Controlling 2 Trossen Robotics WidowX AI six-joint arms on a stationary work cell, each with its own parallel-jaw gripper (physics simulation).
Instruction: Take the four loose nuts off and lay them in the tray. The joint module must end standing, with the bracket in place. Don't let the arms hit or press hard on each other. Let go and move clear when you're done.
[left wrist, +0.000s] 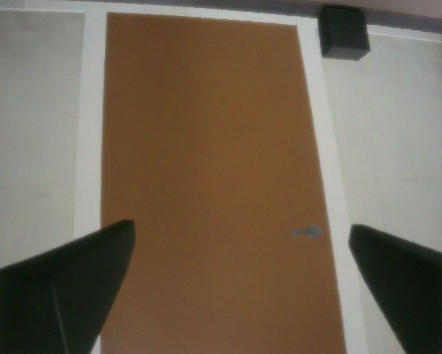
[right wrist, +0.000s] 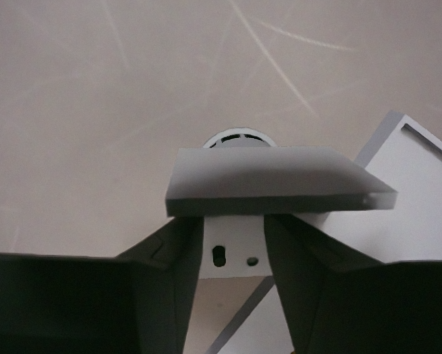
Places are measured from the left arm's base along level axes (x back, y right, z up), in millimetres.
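Where they show: left gripper, fingertip midpoint: (left wrist: 243, 232); right gripper, fingertip midpoint: (right wrist: 234, 214).
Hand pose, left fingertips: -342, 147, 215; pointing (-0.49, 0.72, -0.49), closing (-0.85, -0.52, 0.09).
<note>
Things, the pixels of their centre, and the offset from my left fingertips, as dx, dy, dz. "*": a spot on its surface instead.
- joint module's round rim, surface spot: (right wrist: 240, 131) * -108, -350, -248
- white tray, body centre: (right wrist: 330, 351) -346, -295, -244
- dark box, body centre: (left wrist: 343, 35) -215, +55, -221
My left gripper (left wrist: 243, 232) is open and empty, raised toward a door, away from the work. In the right wrist view, a grey bracket shows a broad plate (right wrist: 270, 175) and a lighter flange (right wrist: 232, 240) with a slot and a round hole. Part of the joint module's round rim (right wrist: 240, 131), with dark slots, shows behind the plate; the plate hides the rest. My right gripper (right wrist: 234, 214) is partly open and empty, its fingertips close under the plate's front edge, on either side of the flange. Whether they touch the bracket is unclear. No loose nuts can be made out.
In the right wrist view, a white tray (right wrist: 385, 235) with a raised rim lies right of the bracket, partly behind the plate and right finger. In the left wrist view, a brown door (left wrist: 210, 150) stands in a white frame, with a dark box (left wrist: 344, 32) at upper right.
</note>
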